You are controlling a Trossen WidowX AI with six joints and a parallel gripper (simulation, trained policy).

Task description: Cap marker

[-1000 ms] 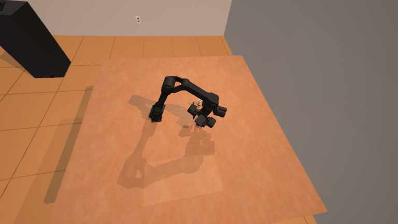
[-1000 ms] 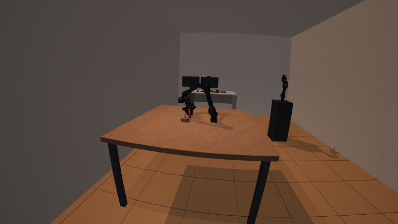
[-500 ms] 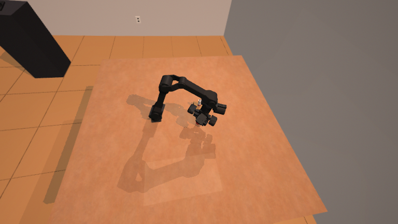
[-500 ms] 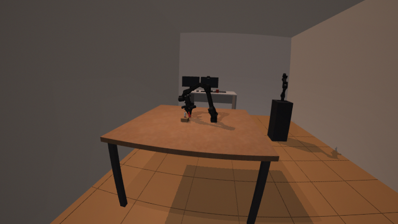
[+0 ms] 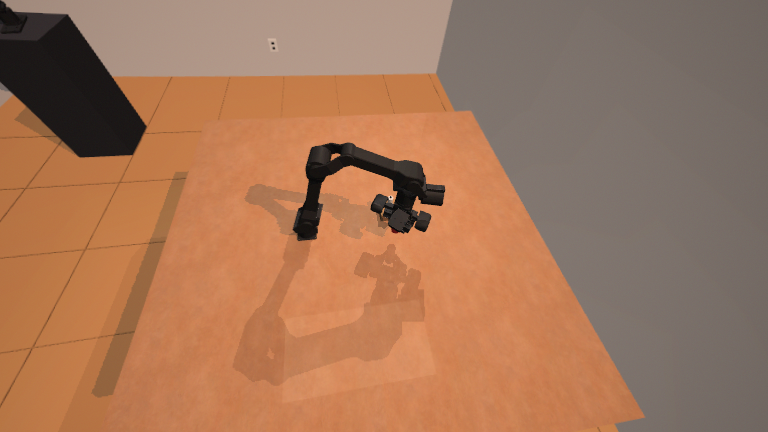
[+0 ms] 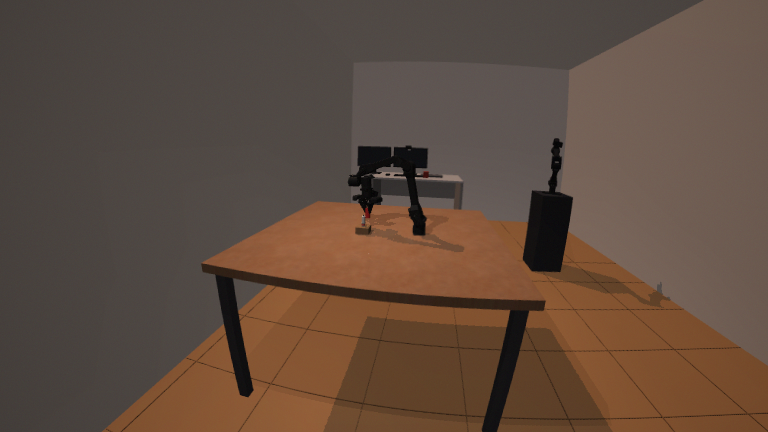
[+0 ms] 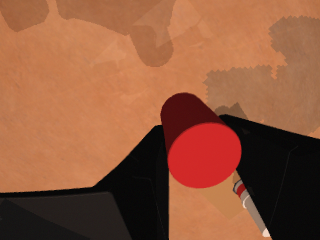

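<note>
Now: the tan holder block 11 cm to the left of my gripper tip and 6 cm below it. Also, from my gripper tip: red cap: right at my gripper tip.
</note>
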